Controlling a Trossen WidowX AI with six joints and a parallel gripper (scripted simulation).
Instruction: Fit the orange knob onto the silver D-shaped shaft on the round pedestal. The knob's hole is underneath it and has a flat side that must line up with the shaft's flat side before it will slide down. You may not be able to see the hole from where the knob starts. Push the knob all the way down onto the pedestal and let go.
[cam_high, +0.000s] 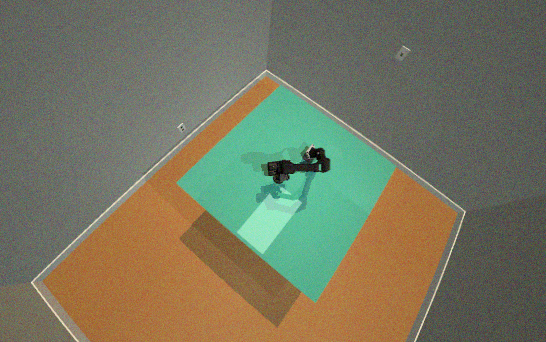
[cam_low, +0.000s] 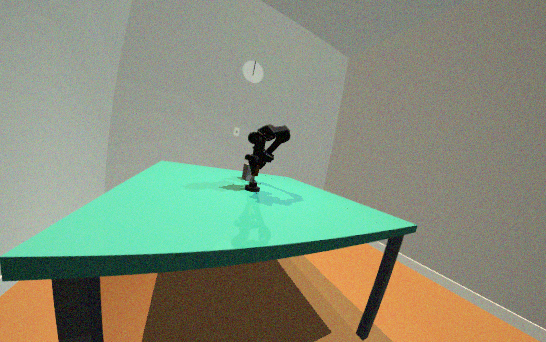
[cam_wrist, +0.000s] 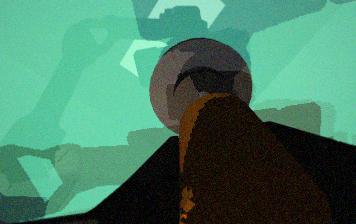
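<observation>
The round pedestal is 60 mm below my gripper tip. From my gripper tip the other things lie so: orange knob: 30 mm above.
</observation>
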